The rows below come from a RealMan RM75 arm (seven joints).
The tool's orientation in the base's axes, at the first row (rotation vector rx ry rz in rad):
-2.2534 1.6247 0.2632
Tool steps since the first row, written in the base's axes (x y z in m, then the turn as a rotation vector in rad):
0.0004 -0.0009 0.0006 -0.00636 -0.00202 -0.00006
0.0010 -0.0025 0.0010 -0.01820 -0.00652 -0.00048
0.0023 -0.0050 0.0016 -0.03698 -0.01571 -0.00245
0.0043 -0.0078 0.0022 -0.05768 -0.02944 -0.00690
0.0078 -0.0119 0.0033 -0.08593 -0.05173 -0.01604
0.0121 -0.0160 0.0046 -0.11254 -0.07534 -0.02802
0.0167 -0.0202 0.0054 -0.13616 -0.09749 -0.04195
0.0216 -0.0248 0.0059 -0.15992 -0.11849 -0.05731
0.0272 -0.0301 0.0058 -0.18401 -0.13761 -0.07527
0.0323 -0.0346 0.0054 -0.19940 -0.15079 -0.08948
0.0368 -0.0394 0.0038 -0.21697 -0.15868 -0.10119
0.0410 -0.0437 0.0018 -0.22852 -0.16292 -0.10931
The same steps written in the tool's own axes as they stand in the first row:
0.0007 -0.0002 -0.0009 -0.00027 0.00658 -0.00106
0.0022 -0.0004 -0.0018 -0.00002 0.01910 -0.00302
0.0046 -0.0010 -0.0033 0.00263 0.03976 -0.00572
0.0075 -0.0022 -0.0048 0.00951 0.06393 -0.00798
0.0119 -0.0046 -0.0072 0.02310 0.09845 -0.00961
0.0164 -0.0077 -0.0098 0.03936 0.13227 -0.00904
0.0213 -0.0110 -0.0119 0.05600 0.16319 -0.00595
0.0268 -0.0144 -0.0138 0.07207 0.19417 -0.00111
0.0333 -0.0182 -0.0155 0.08729 0.22538 0.00683
0.0391 -0.0217 -0.0166 0.09882 0.24605 0.01406
0.0453 -0.0243 -0.0167 0.10411 0.26687 0.02089
0.0511 -0.0267 -0.0163 0.10690 0.28036 0.02614

